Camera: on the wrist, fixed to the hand. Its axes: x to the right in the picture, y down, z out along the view.
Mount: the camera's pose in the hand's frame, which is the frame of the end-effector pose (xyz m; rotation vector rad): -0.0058 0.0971 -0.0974 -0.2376 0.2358 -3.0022
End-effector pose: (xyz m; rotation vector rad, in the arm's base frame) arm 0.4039 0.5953 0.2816 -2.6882 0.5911 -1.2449
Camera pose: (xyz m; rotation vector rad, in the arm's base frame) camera 0.2982 0.5138 0.3152 0.5347 2.0224 0.3366
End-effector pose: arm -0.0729 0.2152 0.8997 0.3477 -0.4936 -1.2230
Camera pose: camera 0.0559 0.2500 0.8657 -0.5337 -0.6102 1.9723
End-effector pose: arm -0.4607 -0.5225 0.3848 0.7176 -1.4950 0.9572
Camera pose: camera -0.4963 -0.3913 0.3630 1.3816 0.6688 -1.3765
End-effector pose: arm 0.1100 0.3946 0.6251 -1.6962 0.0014 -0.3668
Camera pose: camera 0.1012 0.2860 0.5410 0.2369 1.9124 2.0046
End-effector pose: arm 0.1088 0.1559 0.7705 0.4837 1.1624 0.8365
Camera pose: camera -0.0143 0.2032 0.8101 -1.5119 0.7005 -1.6229
